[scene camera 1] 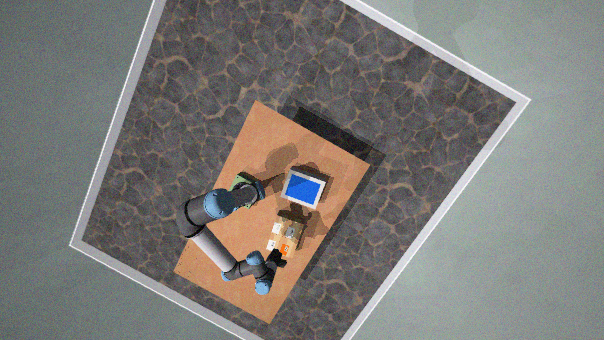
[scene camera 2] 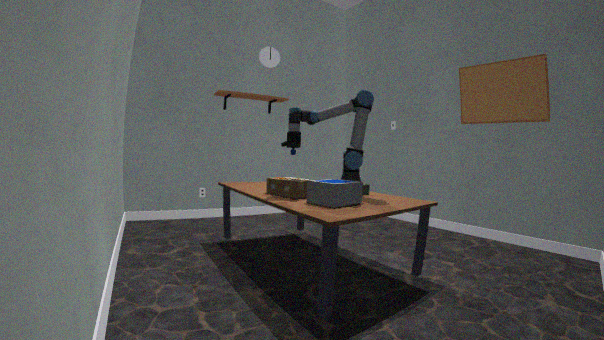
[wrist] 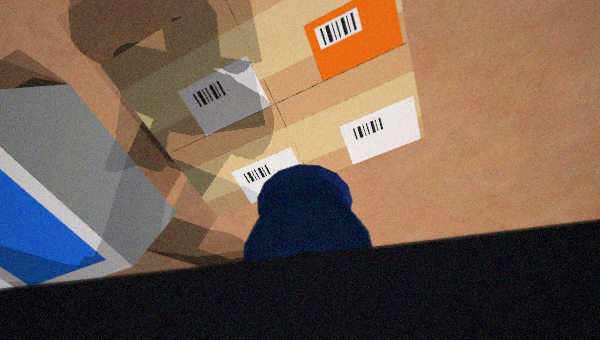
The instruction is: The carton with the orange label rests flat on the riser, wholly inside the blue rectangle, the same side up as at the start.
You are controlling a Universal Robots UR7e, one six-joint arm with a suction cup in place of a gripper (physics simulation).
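Places are measured from the arm's base along level axes (x ahead, y left, z up), in metres.
Pixels of known places: end effector, tool point: [scene camera 2: 293, 154] [wrist: 304, 207].
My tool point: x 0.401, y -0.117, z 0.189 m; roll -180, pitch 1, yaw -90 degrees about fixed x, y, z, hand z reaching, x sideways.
For each thing: its top centre in the pictures, then the offset to it from my tool point. Level surfaces: height alone.
- carton with the orange label, middle of its top: [wrist: 319, 17] [scene camera 2: 279, 178] [scene camera 1: 288, 248] dx +0.084, dy -0.029, dz -0.160 m
- grey riser, middle of its top: [scene camera 2: 335, 181] [scene camera 1: 302, 189] dx -0.074, dy +0.390, dz -0.139 m
- blue rectangle, middle of its top: [scene camera 2: 335, 181] [scene camera 1: 302, 189] dx -0.074, dy +0.390, dz -0.139 m
- wooden table, its level: dz -0.259 m
The carton with the orange label [scene camera 1: 285, 249] [wrist: 355, 42] lies label up on the table, at one corner of a tight two-by-two block of cartons. The grey riser [scene camera 1: 316, 205] [scene camera 2: 333, 196] [wrist: 85, 130] stands apart from the block, with the blue rectangle [scene camera 1: 304, 189] [scene camera 2: 337, 181] [wrist: 35, 220] on its pale top; no carton lies on the rectangle. My suction gripper [scene camera 1: 276, 257] [scene camera 2: 293, 152] [wrist: 306, 205] is open, with nothing on its cup. It hangs high above the table near the block, well clear of the cartons. In scene camera 1 the cup itself is hidden.
Three cartons with white labels [scene camera 1: 276, 228] [scene camera 1: 291, 231] [scene camera 1: 271, 245] fill the rest of the block, against the orange-labelled one. Arm shadows fall over part of the block and riser. The arm's base stands on the wooden table [scene camera 1: 260, 125] [scene camera 2: 395, 201], on a green plate [scene camera 1: 241, 179].
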